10 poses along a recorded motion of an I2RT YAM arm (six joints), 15 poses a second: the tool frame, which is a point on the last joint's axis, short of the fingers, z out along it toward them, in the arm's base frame.
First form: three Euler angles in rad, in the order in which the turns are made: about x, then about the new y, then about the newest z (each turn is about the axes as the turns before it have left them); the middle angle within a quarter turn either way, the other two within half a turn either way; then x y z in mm.
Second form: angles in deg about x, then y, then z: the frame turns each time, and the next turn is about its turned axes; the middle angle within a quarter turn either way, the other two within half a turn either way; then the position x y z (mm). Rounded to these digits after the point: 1 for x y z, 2 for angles.
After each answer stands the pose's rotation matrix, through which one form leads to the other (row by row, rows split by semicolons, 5 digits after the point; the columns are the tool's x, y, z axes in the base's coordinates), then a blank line. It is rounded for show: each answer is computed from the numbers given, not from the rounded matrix.
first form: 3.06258 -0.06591 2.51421 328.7 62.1 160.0
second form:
175.47 -3.78 144.05 328.7 62.1 160.0
-0.80781 -0.58575 -0.06586; -0.58099 0.81009 -0.07876; 0.09949 -0.02536 -0.99472

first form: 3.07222 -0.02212 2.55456 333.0 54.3 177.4
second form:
176.03 -1.27 146.37 333.0 54.3 177.4
-0.83238 -0.55376 -0.02212; -0.55128 0.83143 -0.06930; 0.05677 -0.04549 -0.99735

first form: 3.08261 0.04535 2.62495 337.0 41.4 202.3
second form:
176.62 2.60 150.40 337.0 41.4 202.3
-0.86859 -0.49346 0.04533; -0.49543 0.86665 -0.05889; -0.01023 -0.07361 -0.99723

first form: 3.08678 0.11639 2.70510 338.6 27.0 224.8
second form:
176.86 6.67 154.99 338.6 27.0 224.8
-0.90011 -0.41990 0.11613; -0.42789 0.90219 -0.05441; -0.08192 -0.09867 -0.99174

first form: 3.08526 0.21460 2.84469 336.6 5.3 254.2
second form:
176.77 12.30 162.99 336.6 5.3 254.2
-0.93431 -0.28585 0.21296; -0.30356 0.95122 -0.05501; -0.18684 -0.11604 -0.97551

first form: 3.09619 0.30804 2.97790 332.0 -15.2 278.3
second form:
177.40 17.65 170.62 332.0 -15.2 278.3
-0.94019 -0.15529 0.30319; -0.17637 0.98337 -0.04325; -0.29143 -0.09414 -0.95195

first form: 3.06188 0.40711 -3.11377 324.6 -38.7 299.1
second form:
175.43 23.33 -178.41 324.6 -38.7 299.1
-0.91791 0.02555 0.39596; -0.00379 0.99732 -0.07312; -0.39676 -0.06862 -0.91535

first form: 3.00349 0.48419 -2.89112 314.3 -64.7 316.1
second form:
172.09 27.74 -165.65 314.3 -64.7 316.1
-0.85743 0.21937 0.46549; 0.18342 0.97545 -0.12184; -0.48079 -0.01909 -0.87663

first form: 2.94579 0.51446 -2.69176 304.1 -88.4 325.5
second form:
168.78 29.48 -154.23 304.1 -88.4 325.5
-0.78396 0.37853 0.49206; 0.34030 0.92494 -0.16937; -0.51924 0.03467 -0.85392

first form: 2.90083 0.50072 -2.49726 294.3 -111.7 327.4
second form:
166.21 28.69 -143.08 294.3 -111.7 327.4
-0.70135 0.52693 0.48006; 0.49182 0.84520 -0.20917; -0.51596 0.08940 -0.85193

